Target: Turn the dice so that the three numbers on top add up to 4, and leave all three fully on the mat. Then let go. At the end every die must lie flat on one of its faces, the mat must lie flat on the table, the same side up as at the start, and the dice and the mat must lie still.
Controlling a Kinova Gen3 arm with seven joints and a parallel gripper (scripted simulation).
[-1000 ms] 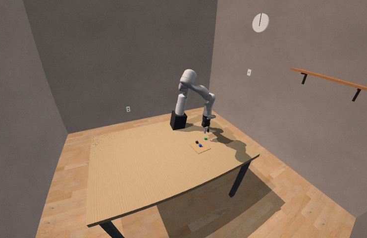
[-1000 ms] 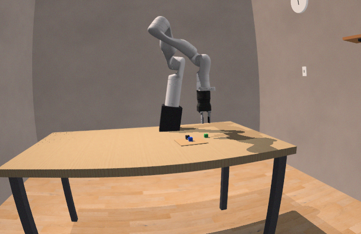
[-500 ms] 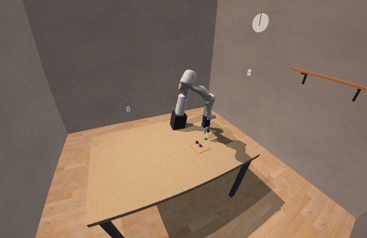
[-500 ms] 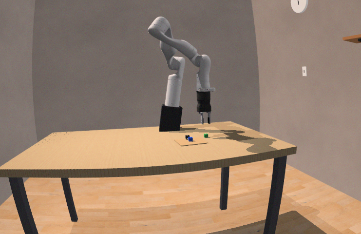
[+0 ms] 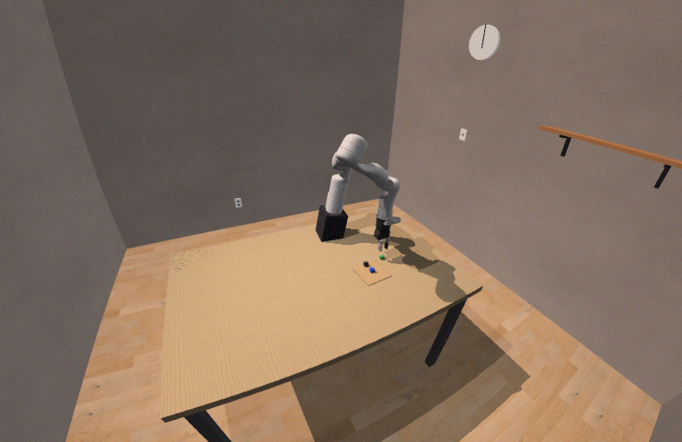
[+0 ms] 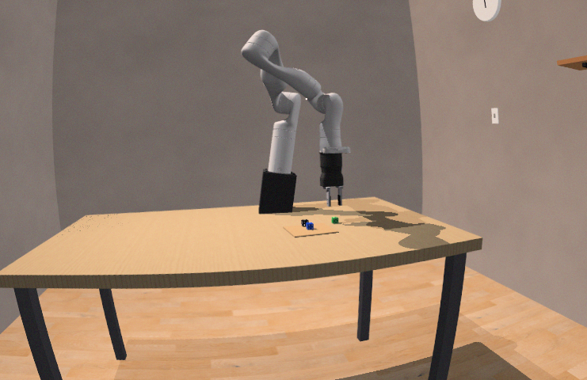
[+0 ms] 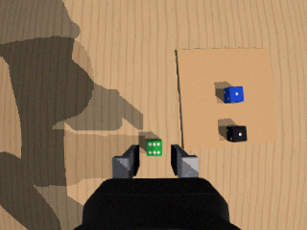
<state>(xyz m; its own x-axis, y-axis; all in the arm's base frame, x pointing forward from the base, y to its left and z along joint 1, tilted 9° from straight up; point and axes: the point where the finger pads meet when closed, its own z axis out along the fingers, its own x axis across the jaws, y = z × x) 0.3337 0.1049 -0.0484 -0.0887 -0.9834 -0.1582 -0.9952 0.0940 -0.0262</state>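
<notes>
My gripper is now 7 cm above the green die. The rest, counted from my hand: black die: 1 cm ahead, 11 cm to the right, 6 cm below; tan mat: 6 cm ahead, 11 cm to the right, 8 cm below; blue die: 6 cm ahead, 11 cm to the right, 6 cm below.
</notes>
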